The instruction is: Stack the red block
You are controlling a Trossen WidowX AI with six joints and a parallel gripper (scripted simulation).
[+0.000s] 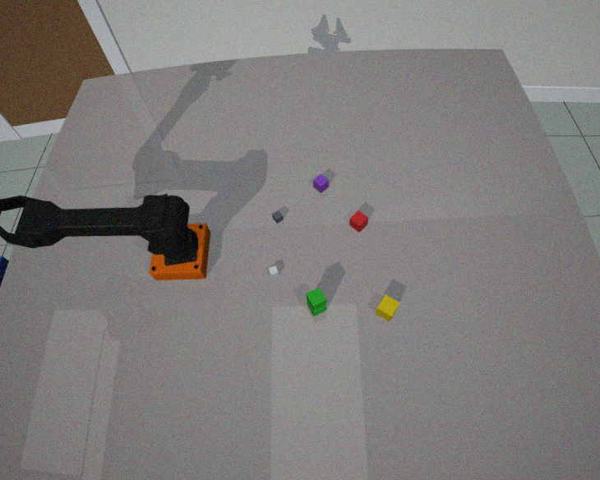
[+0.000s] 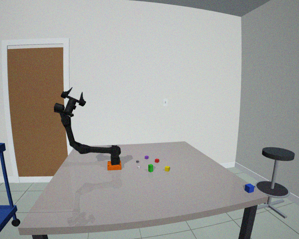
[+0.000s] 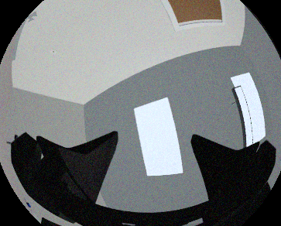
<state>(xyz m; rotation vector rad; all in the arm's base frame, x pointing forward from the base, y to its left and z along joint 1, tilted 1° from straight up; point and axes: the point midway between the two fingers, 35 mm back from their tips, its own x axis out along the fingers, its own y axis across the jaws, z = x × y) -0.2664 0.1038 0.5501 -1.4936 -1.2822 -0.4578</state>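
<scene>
My gripper tip is now 62 cm short of the red block, 10 cm to the left of it and 60 cm above it. Also, from my gripper tip: small grey block: 46 cm ahead, 5 cm to the right, 60 cm below; purple block: 56 cm ahead, 1 cm to the left, 60 cm below; small white block: 44 cm ahead, 18 cm to the right, 60 cm below.
</scene>
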